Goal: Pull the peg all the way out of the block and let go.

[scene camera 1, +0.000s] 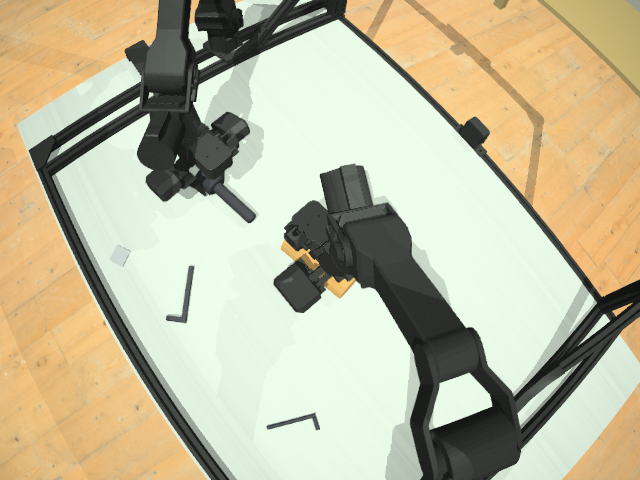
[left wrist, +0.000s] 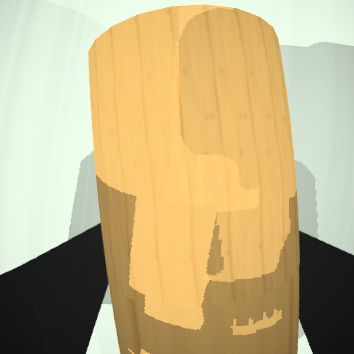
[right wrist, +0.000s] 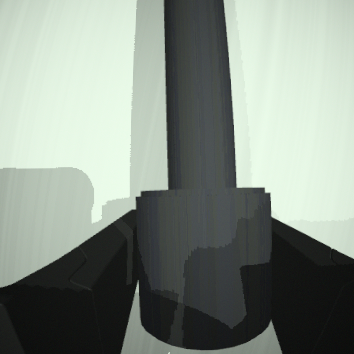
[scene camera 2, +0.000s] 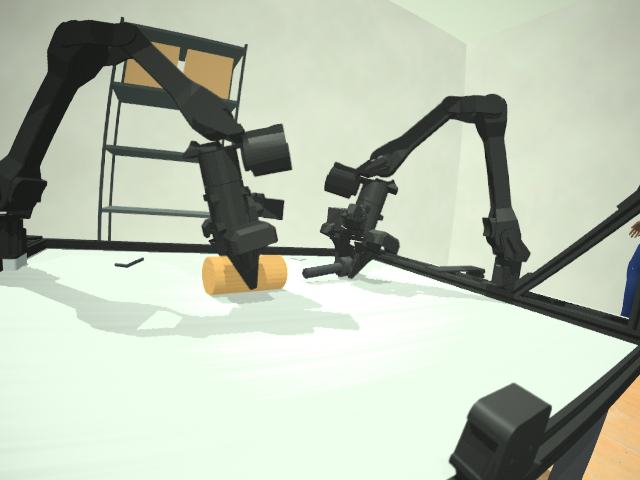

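The block is a light wooden cylinder lying on its side. My left gripper is shut on it across its middle; in scene camera 1 the arm hides much of it. The peg is dark grey, with a slim shaft and a thicker head. My right gripper is shut on the peg's head. The peg is outside the block, its shaft pointing towards it with a gap between them. It is held roughly level, close above the table. The block's hole is hidden.
Two dark L-shaped pieces and a small grey square lie on the table. A dark frame runs along the table's edges. A shelf unit stands behind in scene camera 2.
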